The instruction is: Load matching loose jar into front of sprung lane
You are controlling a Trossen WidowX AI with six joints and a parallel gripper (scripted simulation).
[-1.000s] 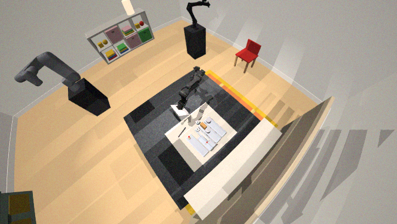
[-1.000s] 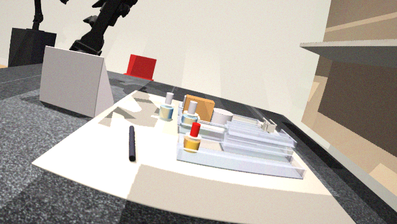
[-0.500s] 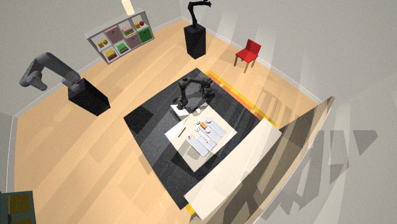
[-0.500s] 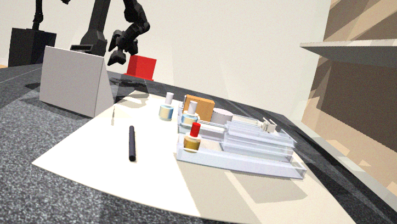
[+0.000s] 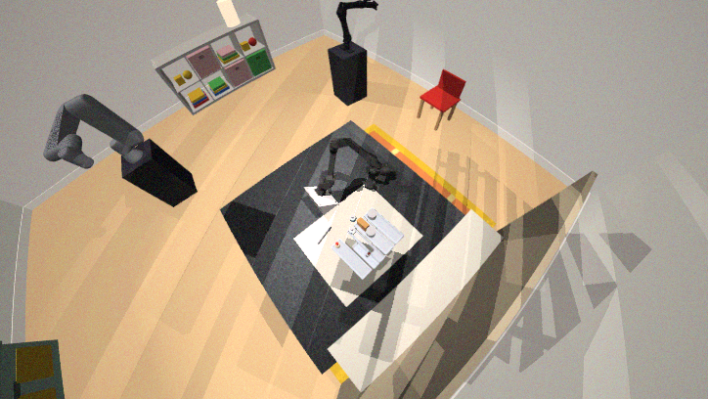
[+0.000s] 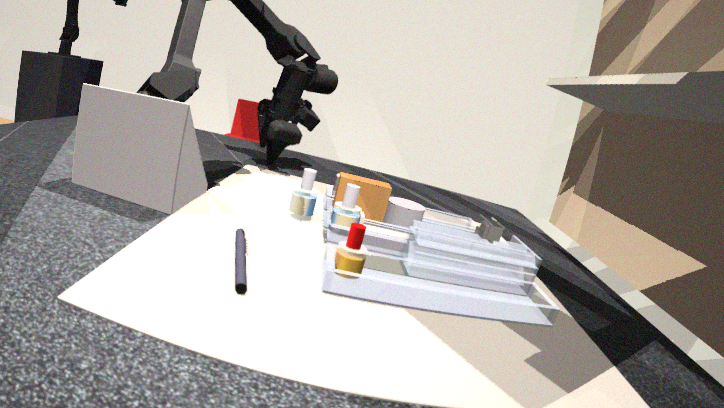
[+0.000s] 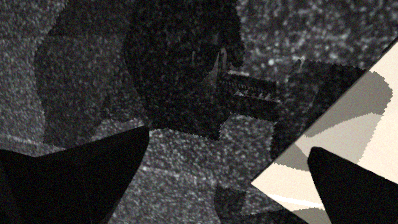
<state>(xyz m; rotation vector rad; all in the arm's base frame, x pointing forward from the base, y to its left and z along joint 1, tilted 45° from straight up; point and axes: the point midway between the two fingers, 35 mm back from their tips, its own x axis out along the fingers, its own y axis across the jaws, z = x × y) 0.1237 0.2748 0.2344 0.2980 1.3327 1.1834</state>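
Now: the brown box 23 cm ahead of my gripper tip, 26 cm to the right of it and 2 cm above it. The rest, counted from my gripper tip: dark pen 13 cm ahead, 50 cm to the right, 2 cm below.
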